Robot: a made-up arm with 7 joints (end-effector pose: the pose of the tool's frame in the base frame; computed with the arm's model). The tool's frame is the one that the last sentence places. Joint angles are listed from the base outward.
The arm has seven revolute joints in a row. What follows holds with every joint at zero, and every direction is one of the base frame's. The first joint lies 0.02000 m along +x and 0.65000 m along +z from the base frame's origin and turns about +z. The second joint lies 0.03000 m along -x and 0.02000 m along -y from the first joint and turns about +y. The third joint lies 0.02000 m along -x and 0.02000 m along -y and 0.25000 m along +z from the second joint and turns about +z. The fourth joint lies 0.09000 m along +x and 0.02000 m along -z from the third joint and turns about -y. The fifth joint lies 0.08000 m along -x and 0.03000 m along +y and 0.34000 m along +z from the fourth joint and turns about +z. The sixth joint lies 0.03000 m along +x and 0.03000 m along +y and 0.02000 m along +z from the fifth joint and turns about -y. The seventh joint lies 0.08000 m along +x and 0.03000 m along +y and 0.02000 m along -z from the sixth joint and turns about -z. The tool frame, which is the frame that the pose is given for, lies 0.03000 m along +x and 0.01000 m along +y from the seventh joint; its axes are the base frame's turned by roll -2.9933, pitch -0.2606 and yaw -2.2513 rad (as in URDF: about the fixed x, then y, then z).
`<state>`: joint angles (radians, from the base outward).
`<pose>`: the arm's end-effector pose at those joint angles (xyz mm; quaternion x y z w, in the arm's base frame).
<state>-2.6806 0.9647 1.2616 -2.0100 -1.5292 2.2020 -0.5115</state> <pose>177.1 -424.4 598.1 0.3553 -0.8703 0.2505 0.2314</pose>
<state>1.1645 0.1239 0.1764 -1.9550 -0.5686 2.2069 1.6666</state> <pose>105.4 474.3 717.2 -0.3919 0.8922 -0.1746 0.1410</pose>
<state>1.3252 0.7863 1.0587 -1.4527 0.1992 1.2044 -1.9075</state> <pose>-354.5 366.8 787.7 0.4741 0.7399 -0.4730 0.0635</pose>
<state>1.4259 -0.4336 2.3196 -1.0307 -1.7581 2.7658 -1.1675</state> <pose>-309.3 -496.7 883.2 0.4149 -0.3533 -0.1415 0.8265</pose>
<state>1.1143 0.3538 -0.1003 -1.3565 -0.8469 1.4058 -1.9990</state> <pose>295.6 448.6 762.0 0.8321 0.3973 0.2209 0.3177</pose>
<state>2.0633 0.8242 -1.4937 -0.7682 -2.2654 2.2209 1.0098</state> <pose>189.7 564.2 1026.9 0.0872 -0.0605 -0.8056 0.5829</pose>
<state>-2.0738 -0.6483 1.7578 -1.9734 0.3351 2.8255 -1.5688</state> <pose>566.1 70.6 677.6 0.7531 -0.3759 0.5285 0.1104</pose>
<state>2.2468 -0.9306 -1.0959 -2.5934 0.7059 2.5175 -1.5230</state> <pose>220.9 369.8 828.4 -0.8169 0.1148 0.3461 0.4468</pose>
